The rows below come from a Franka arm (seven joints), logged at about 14 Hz.
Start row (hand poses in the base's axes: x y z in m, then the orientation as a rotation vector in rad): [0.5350 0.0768 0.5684 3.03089 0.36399 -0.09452]
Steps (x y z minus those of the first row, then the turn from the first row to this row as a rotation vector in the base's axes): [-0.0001 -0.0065 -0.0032 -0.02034 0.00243 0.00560]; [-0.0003 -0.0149 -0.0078 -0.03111 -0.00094 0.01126]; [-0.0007 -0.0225 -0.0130 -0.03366 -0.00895 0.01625]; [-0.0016 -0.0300 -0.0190 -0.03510 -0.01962 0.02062]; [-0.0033 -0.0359 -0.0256 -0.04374 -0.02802 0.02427]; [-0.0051 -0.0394 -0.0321 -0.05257 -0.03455 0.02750]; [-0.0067 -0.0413 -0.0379 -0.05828 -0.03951 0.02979]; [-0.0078 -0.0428 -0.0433 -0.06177 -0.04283 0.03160]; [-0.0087 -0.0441 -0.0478 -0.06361 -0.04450 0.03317]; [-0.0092 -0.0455 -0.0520 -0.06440 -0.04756 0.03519]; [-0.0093 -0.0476 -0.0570 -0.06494 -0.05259 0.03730]
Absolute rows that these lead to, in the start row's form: [0.5349 0.0703 0.5652 3.00980 0.36940 -0.10091]; [0.5347 0.0619 0.5606 2.99777 0.37588 -0.09706]; [0.5343 0.0543 0.5554 2.99365 0.38229 -0.08507]; [0.5334 0.0468 0.5494 2.99051 0.38771 -0.06898]; [0.5317 0.0409 0.5428 2.98056 0.39103 -0.05753]; [0.5299 0.0374 0.5363 2.97062 0.39381 -0.04899]; [0.5283 0.0355 0.5305 2.96407 0.39583 -0.04239]; [0.5272 0.0340 0.5251 2.95995 0.39765 -0.03790]; [0.5263 0.0327 0.5206 2.95763 0.39951 -0.03562]; [0.5258 0.0313 0.5164 2.95612 0.40211 -0.03108]; [0.5257 0.0292 0.5114 2.95463 0.40471 -0.02356]
